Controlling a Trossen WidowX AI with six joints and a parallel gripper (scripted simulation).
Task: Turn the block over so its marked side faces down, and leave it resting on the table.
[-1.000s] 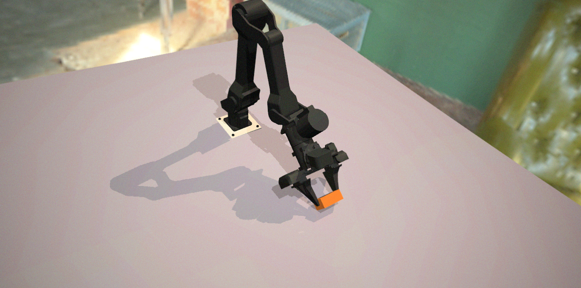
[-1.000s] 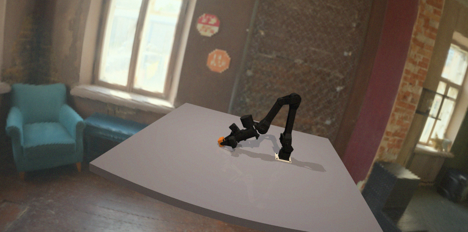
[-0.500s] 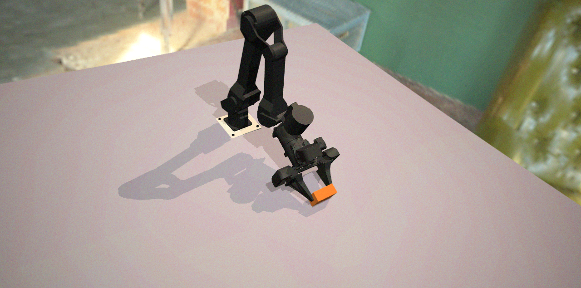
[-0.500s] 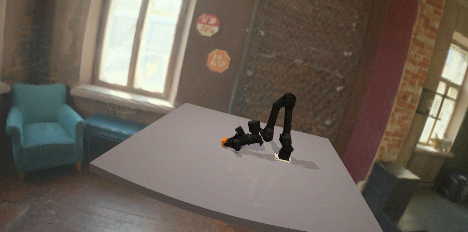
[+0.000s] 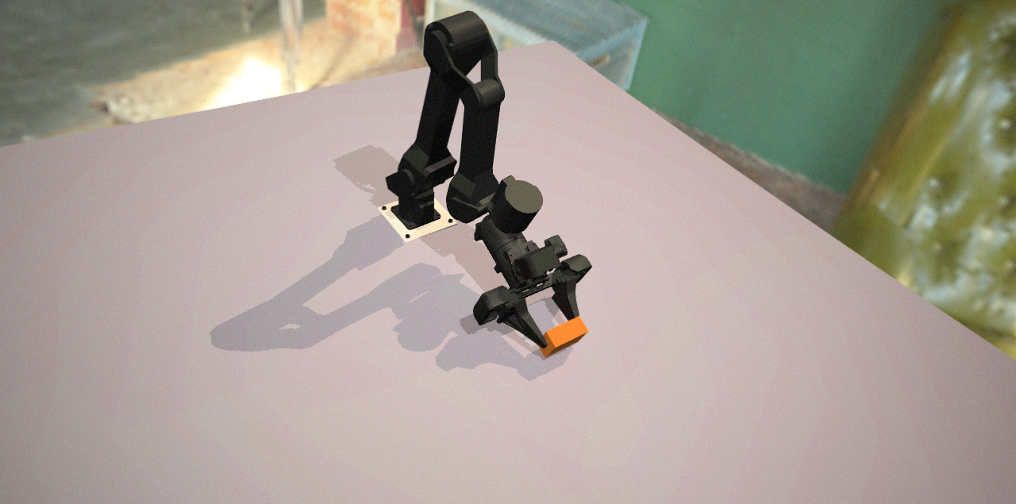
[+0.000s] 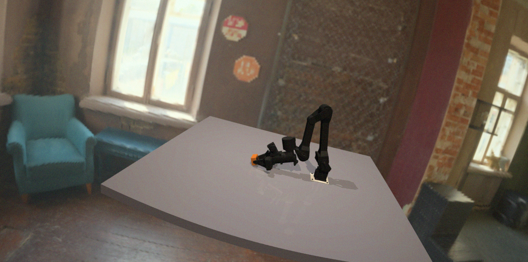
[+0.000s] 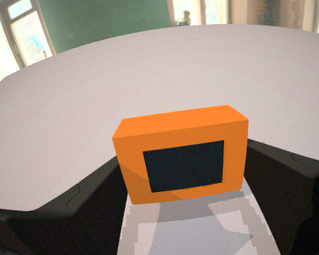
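My gripper tip is 10 mm past the orange block.
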